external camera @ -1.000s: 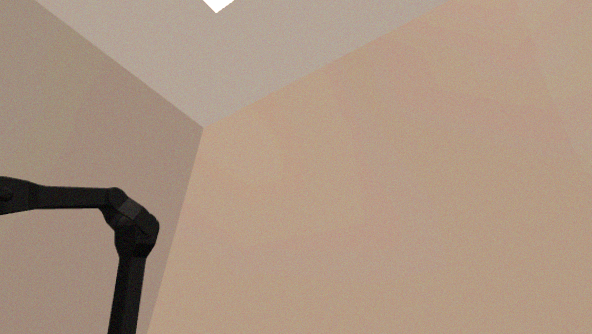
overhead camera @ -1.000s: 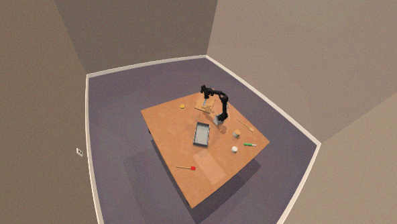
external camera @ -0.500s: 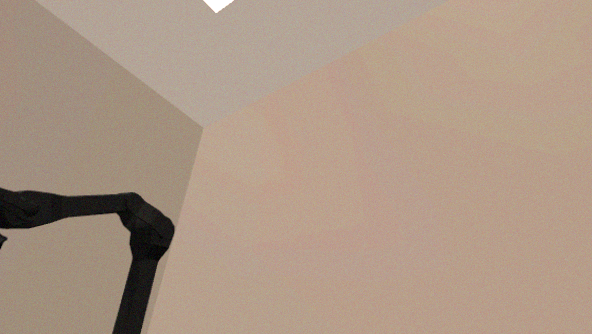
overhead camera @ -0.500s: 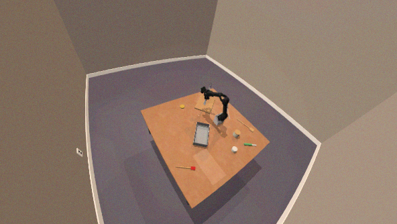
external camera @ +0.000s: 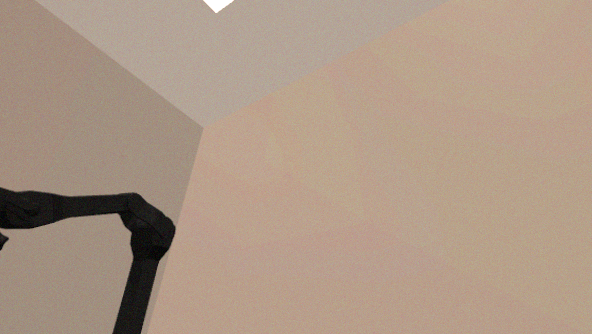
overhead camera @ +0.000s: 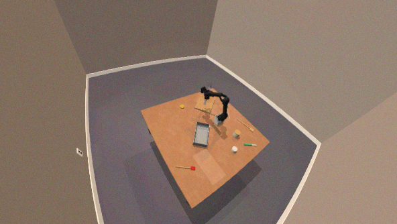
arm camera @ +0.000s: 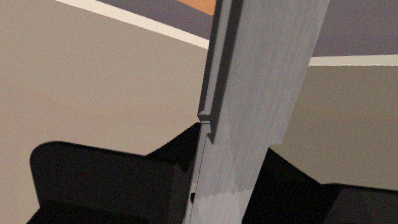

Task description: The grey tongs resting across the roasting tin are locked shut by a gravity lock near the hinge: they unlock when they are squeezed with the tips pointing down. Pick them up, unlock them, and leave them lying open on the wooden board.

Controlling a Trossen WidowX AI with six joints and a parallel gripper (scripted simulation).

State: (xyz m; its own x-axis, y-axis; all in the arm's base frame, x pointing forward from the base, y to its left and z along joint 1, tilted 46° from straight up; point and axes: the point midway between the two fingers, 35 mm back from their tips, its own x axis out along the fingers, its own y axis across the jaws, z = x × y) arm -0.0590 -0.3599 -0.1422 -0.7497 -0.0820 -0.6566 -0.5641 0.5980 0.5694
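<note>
Now: the wooden board 230 mm below my gripper tip and 10 mm behind it. Also, from my gripper tip: green-handled tool (890 mm to the left, 230 mm below, 50 mm behind); roasting tin (420 mm to the left, 410 mm ahead, 210 mm below); small jar (660 mm to the left, 200 mm below, 20 mm ahead).
</note>
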